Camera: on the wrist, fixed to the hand. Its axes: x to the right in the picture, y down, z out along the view.
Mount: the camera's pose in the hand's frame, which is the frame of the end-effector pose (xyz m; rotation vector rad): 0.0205 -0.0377 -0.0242 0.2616 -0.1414 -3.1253
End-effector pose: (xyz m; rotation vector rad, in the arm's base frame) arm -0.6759 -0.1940 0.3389 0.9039 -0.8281 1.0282
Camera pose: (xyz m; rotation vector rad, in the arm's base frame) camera -0.6307 -0.1743 0.3392 1.1307 1.0330 -1.7139
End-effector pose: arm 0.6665 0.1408 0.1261 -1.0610 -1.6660 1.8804
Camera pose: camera 0.6654 0.1791 0.1570 1.4437 -0.7479 -0.3083
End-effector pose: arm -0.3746 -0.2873 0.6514 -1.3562 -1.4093 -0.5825
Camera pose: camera -0.3972 -0.3092 0.6893 -1.7082 1.6816 1.2340
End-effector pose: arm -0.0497 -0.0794 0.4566 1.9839 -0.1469 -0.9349
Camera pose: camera -0.0286 -0.0500 0.4232 -0.2005 -1.8532 1.1989
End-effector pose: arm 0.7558 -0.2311 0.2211 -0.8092 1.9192 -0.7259
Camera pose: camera 0.7356 -0.2662 0.2492 2.0612 1.0179 1.3740
